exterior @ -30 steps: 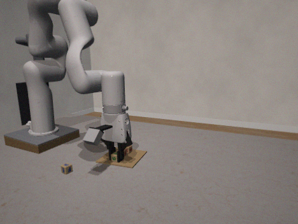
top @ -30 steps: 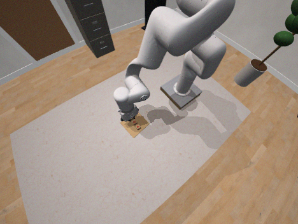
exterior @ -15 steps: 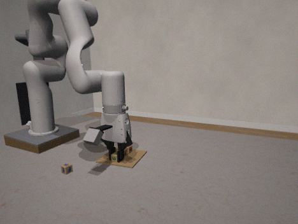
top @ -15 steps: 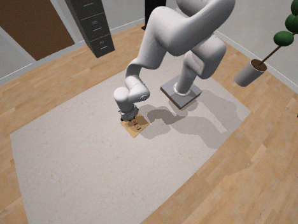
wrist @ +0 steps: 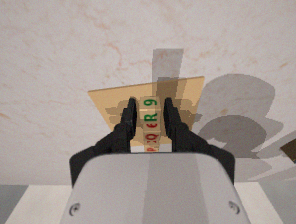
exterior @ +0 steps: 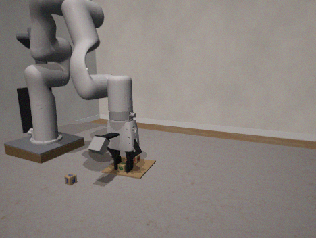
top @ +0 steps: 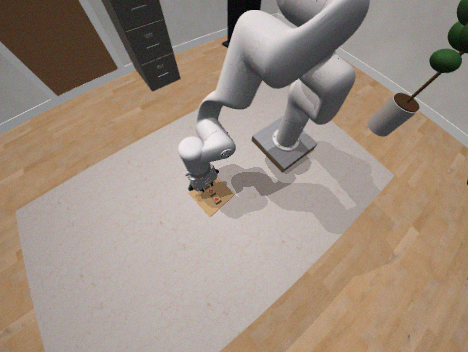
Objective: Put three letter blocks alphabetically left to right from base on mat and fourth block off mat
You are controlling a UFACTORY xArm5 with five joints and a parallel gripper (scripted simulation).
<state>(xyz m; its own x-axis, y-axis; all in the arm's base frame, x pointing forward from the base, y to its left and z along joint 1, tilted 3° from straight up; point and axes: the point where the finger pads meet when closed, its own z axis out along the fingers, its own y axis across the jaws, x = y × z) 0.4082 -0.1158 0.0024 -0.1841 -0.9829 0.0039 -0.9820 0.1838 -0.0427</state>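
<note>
Right now my hand is 4 cm to the right of the tan mat, 2 cm above it and 1 cm short of it. From my hand the other things lie so: blue-lettered block: 12 cm behind, 11 cm to the right, 1 cm below.
</note>
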